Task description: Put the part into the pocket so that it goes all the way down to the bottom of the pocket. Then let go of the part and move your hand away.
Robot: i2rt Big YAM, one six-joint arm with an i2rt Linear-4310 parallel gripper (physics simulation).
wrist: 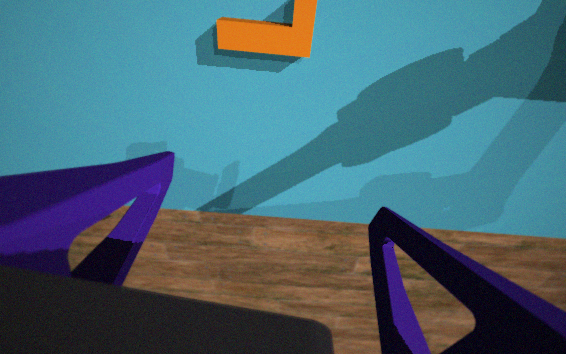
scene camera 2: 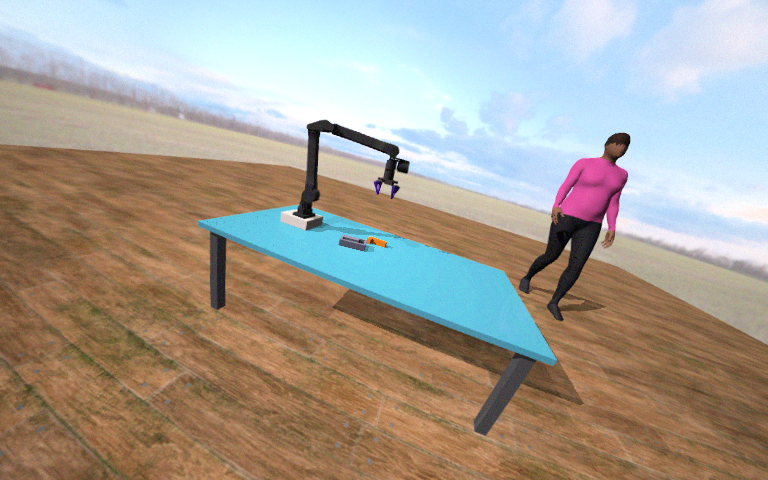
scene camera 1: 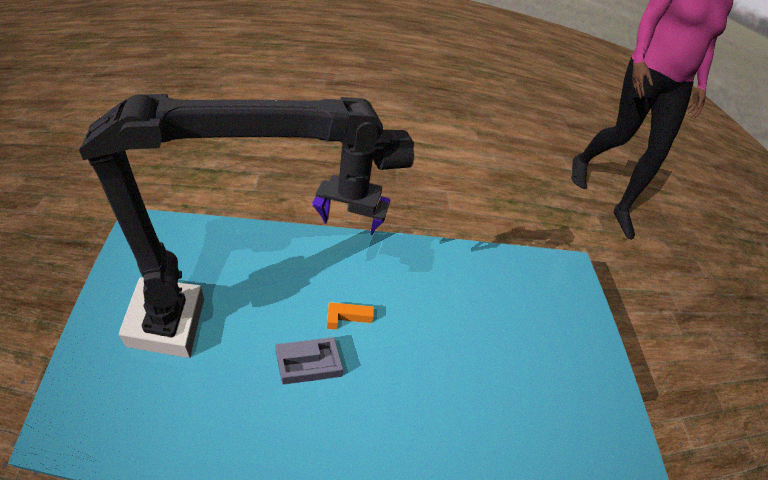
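Where they show: gripper, fingertip midpoint: (wrist: 280, 192) (scene camera 2: 384, 196) (scene camera 1: 348, 227); arm's base, origin of the base link: (scene camera 2: 304, 215) (scene camera 1: 164, 314).
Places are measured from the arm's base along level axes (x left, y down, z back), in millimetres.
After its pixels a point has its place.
Observation:
The part is an orange L-shaped block (scene camera 1: 353, 313) @[z -457, x 99, y 27 mm] (scene camera 2: 377, 242) @[z -456, x 95, y 40 mm] (wrist: 265, 39) @[z -449, x 111, y 27 mm] lying flat on the table, apart from the pocket block; in the wrist view it is cut off by the top edge. The grey block with the L-shaped pocket (scene camera 1: 310, 373) @[z -366, x -85, y 21 mm] (scene camera 2: 352, 244) @[z -373, x -84, y 34 mm] lies beside it, nearer the front edge in scene camera 1, and its pocket is empty. The pocket block does not show in the wrist view. My gripper (scene camera 1: 348, 228) @[z -417, x 129, y -226 mm] (scene camera 2: 384, 195) @[z -417, x 129, y -226 mm] (wrist: 280, 192) @[z -417, x 129, y -226 mm] is open with its purple fingers wide apart and empty. It hangs high, over the table's far edge in scene camera 1, away from the part.
The blue table (scene camera 1: 481, 367) @[z -782, x -18, y 57 mm] (scene camera 2: 441, 283) @[z -864, x -105, y 57 mm] carries the arm's white base block (scene camera 1: 131, 339) @[z 70, x -78, y 13 mm] (scene camera 2: 291, 219) @[z 27, x -77, y 22 mm] at its left end. A person in a pink top (scene camera 1: 679, 39) (scene camera 2: 595, 186) stands on the wooden floor beyond the table's far right corner. The arm's shadow falls across the table.

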